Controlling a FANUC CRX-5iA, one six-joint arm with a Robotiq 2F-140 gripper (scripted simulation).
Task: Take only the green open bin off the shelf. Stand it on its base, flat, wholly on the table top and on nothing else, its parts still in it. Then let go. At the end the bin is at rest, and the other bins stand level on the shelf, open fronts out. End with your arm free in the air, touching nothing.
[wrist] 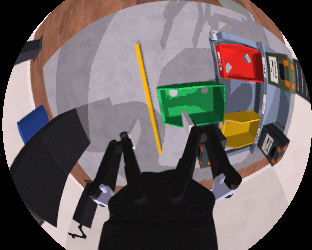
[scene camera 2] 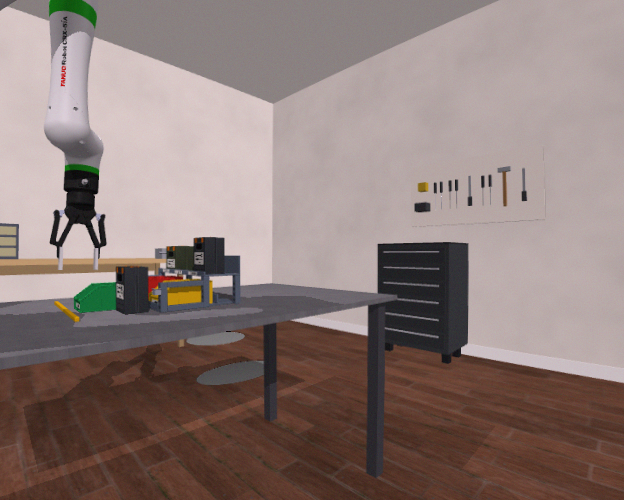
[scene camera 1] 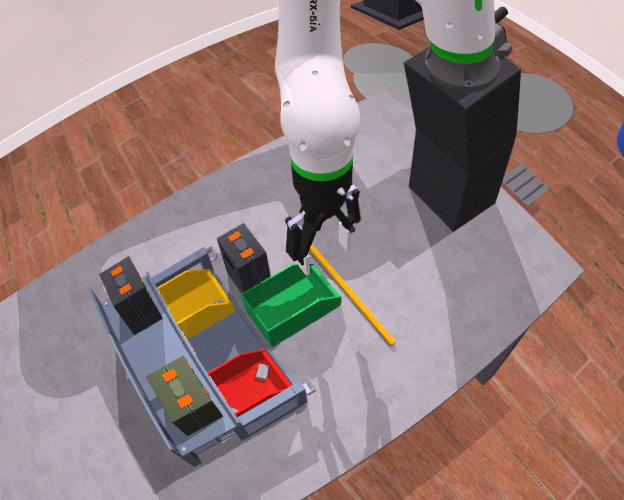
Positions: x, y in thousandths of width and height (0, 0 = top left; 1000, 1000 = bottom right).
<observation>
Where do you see a green open bin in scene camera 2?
166, 595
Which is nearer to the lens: the yellow bin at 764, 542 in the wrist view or the red bin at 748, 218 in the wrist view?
The red bin.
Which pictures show the green open bin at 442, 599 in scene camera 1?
The wrist view, scene camera 2 and scene camera 1: all of them.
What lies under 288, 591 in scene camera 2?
A yellow bin.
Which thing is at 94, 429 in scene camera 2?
My gripper.
</observation>
